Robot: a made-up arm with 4 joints. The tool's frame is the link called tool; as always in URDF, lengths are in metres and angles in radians.
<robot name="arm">
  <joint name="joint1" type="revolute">
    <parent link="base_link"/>
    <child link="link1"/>
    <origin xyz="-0.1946 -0.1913 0.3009" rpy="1.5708 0 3.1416"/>
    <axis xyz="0 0 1"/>
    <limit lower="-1.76" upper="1.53" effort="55" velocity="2.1"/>
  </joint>
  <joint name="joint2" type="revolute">
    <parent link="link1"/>
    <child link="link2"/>
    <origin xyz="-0.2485 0.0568 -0.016" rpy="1.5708 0 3.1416"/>
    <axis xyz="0 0 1"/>
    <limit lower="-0.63" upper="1.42" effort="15" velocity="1"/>
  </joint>
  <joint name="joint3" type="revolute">
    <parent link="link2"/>
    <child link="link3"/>
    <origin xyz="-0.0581 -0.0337 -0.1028" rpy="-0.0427 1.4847 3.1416"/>
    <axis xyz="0 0 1"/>
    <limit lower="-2.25" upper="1.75" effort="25" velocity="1.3"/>
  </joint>
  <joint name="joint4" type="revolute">
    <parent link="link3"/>
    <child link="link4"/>
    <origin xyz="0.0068 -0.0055 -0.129" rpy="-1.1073 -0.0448 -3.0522"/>
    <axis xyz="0 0 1"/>
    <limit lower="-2.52" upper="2.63" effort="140" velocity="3"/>
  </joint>
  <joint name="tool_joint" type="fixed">
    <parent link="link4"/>
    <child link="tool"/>
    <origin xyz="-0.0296 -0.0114 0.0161" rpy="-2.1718 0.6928 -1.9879"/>
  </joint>
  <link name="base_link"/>
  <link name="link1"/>
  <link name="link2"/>
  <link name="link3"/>
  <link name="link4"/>
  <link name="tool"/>
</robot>
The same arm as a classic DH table. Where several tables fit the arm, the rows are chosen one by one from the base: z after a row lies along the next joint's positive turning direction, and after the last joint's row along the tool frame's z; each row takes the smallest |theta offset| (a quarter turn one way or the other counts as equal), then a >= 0, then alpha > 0; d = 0 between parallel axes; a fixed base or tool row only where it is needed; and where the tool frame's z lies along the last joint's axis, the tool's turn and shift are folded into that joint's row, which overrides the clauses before.
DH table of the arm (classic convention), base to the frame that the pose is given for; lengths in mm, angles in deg. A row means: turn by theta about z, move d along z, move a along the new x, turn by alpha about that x. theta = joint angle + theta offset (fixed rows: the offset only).
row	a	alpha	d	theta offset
base (fixed)	-194.6	-90	300.9	0
joint1	248.5	90	-207.3	0
joint2	31.2	85.07	-51.1	-87.54
joint3	6.1	63.47	-72.4	-83.81
joint4	11.5	-115.79	8.8	86.88
tool (fixed)	0	0	-32.8	45.18
Joint limits (deg, base to tool): -100.84..87.66 -36.1..81.36 -128.92..100.27 -144.39..150.69

